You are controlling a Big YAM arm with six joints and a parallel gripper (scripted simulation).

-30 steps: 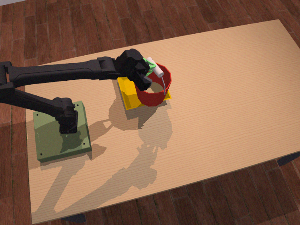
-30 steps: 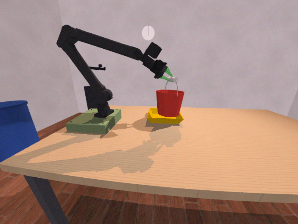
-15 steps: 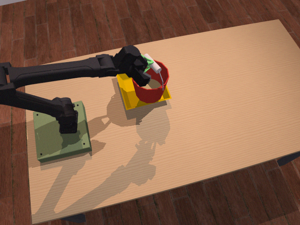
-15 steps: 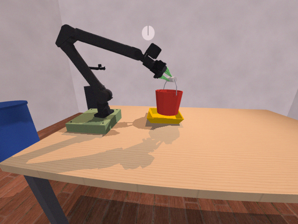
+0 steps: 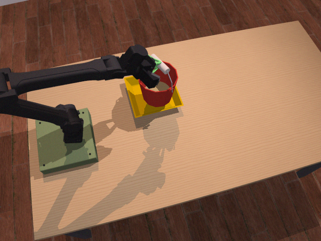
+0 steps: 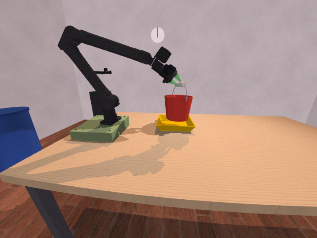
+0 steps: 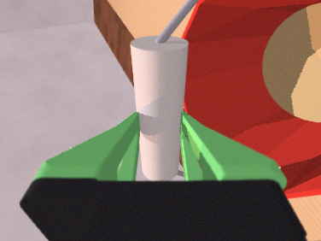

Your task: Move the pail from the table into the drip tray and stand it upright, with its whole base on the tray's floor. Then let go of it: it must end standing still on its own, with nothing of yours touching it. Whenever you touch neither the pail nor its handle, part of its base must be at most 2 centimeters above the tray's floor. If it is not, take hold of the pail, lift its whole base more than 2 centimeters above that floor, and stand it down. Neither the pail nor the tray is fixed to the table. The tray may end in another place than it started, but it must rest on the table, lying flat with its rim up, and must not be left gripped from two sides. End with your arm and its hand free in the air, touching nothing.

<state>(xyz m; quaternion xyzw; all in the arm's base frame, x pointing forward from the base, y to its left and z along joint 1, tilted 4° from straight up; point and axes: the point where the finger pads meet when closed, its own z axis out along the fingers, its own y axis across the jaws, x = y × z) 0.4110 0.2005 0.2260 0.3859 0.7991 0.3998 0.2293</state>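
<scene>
Right now my hand is 10 cm above the red pail. The rest, counted from my hand: yellow drip tray: 29 cm below, 4 cm to the left, 3 cm behind.
</scene>
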